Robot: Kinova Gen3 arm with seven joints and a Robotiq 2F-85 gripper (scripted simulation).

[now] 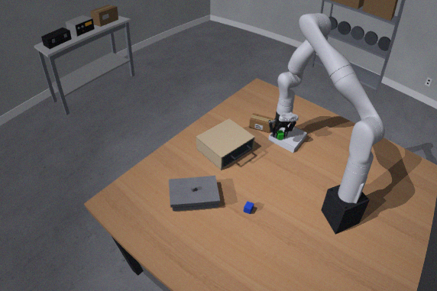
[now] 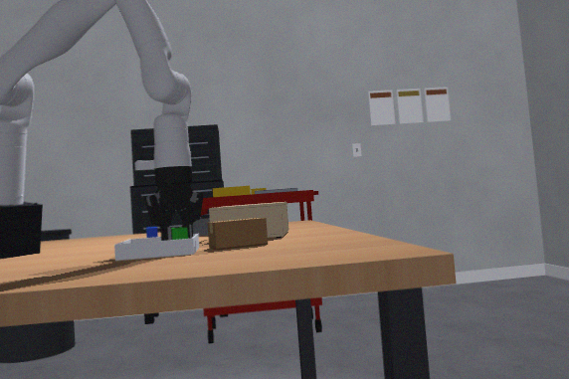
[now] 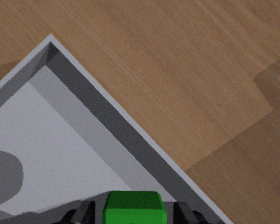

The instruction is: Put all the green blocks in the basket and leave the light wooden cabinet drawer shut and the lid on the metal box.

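The white basket lies 30 mm behind my hand, 30 mm to the right of it and 20 mm below it. Round my hand: cardboard box: 120 mm ahead, 20 mm to the right, 10 mm above; then drawer: 140 mm ahead, 230 mm to the left, 10 mm above; then light wooden cabinet: 150 mm ahead, 230 mm to the left, 10 mm above.
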